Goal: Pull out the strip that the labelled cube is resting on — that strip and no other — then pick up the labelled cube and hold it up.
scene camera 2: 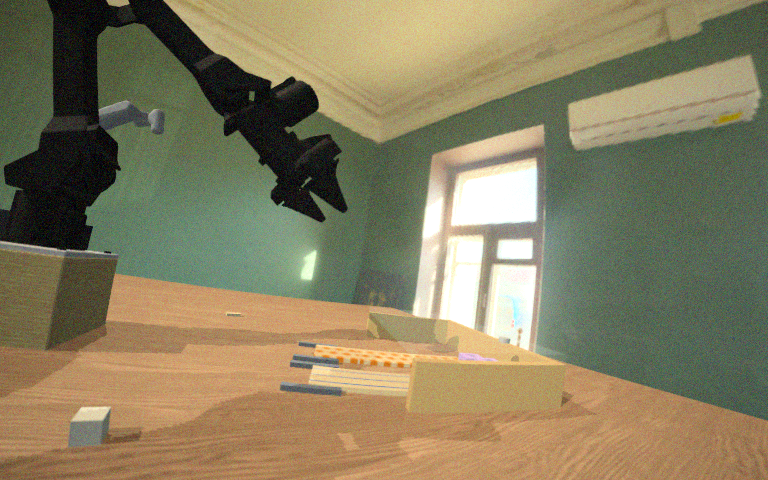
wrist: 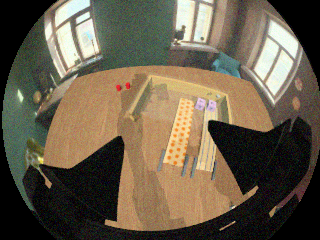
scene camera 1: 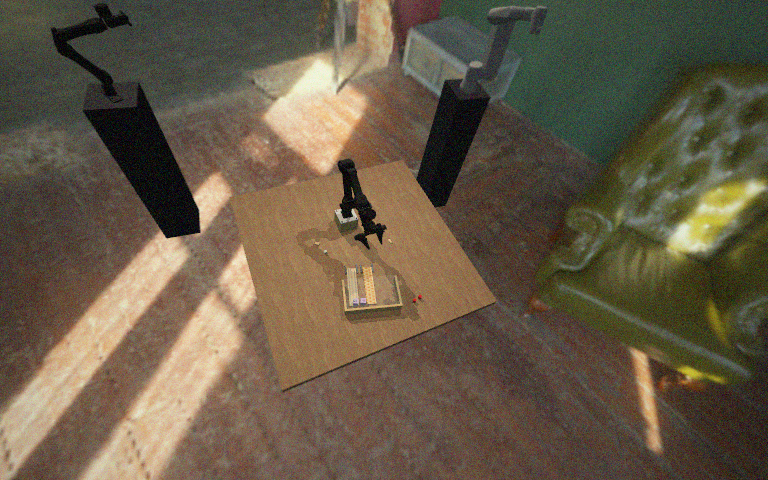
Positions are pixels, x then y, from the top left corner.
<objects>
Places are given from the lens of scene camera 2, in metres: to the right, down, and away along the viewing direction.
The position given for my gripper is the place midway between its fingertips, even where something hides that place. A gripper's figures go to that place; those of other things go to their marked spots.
my gripper [scene camera 2: 333,216]: -0.08, -0.04, 0.44
small grey cube [scene camera 2: 88,428]: -0.18, 0.11, 0.12
tan tray [scene camera 2: 458,366]: 0.08, 0.13, 0.26
The marked spots on the tan tray and the small grey cube are 0.29 m apart.
</objects>
